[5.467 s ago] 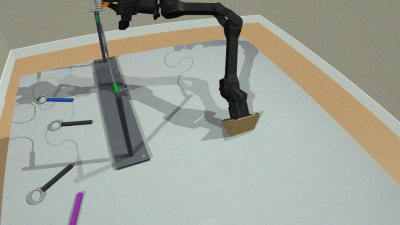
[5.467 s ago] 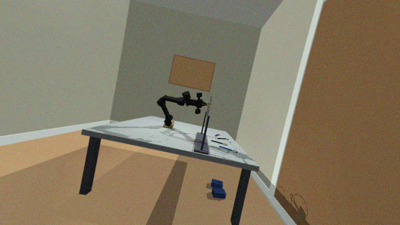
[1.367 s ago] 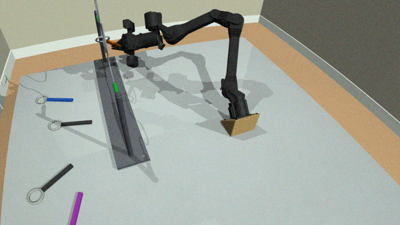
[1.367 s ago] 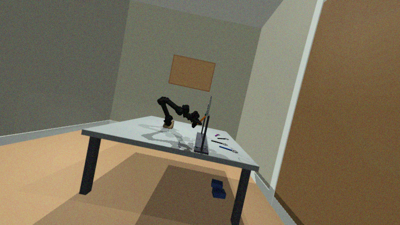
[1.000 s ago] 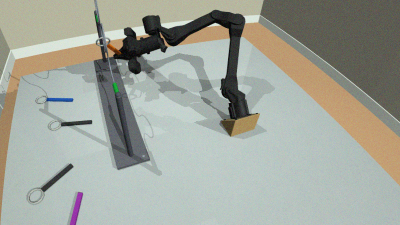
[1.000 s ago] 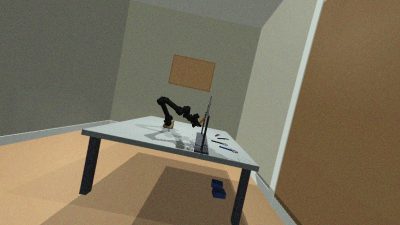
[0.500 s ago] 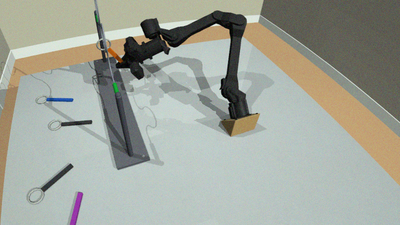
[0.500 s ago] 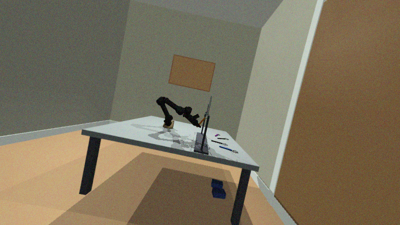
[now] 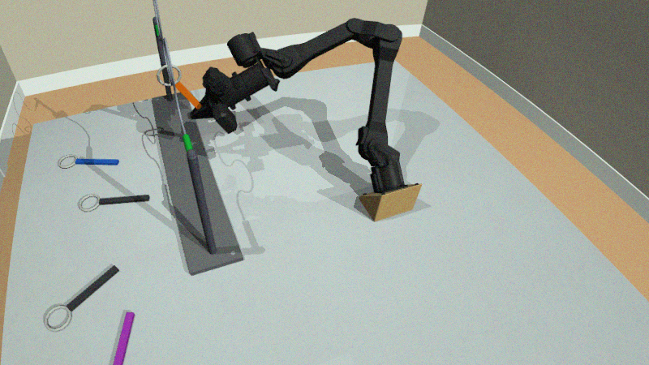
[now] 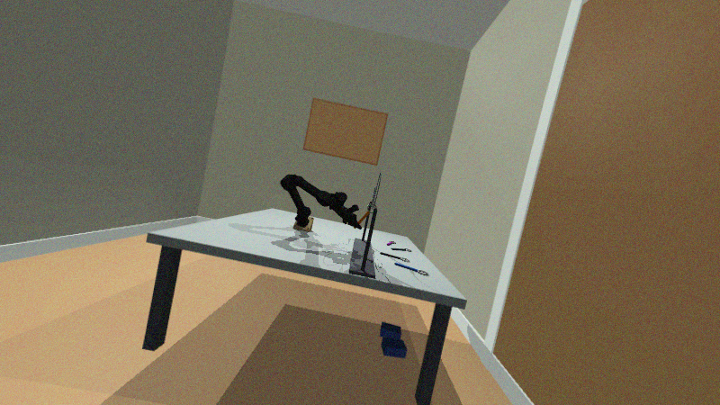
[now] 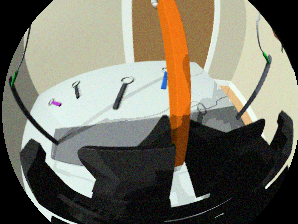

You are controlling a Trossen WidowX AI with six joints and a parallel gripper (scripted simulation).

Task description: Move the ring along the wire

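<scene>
The ring with orange handle is 10 mm ahead of my gripper tip, 10 mm to the left of it and 80 mm above it. Also, from my gripper tip: blue-handled ring 310 mm ahead, 50 mm to the right, 130 mm below.
</scene>
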